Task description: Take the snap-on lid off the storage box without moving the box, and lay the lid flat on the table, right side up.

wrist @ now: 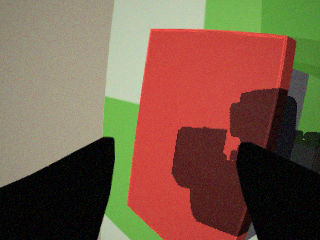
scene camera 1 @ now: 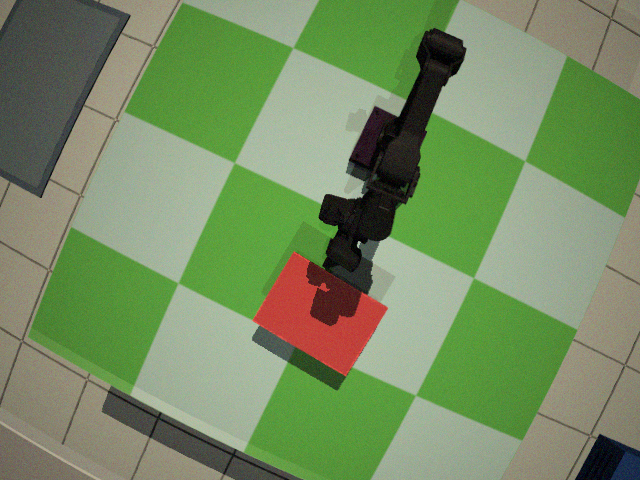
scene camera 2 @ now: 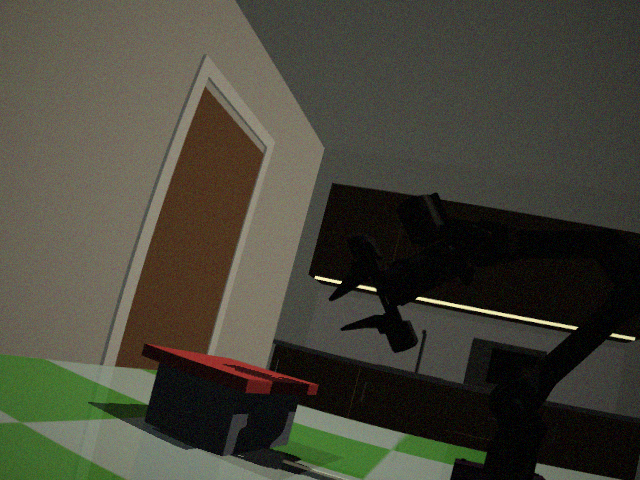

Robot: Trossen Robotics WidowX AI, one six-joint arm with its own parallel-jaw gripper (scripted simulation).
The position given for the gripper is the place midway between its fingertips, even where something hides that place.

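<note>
The flat red lid can be seen in scene camera 1 (scene camera 1: 308, 307) and in the wrist view (wrist: 204, 91), while a storage box (scene camera 2: 223, 420) is visible as well. As for the gripper (scene camera 2: 335, 314), it appears in scene camera 1 (scene camera 1: 326, 259) and the wrist view (wrist: 177, 151) too.
</note>
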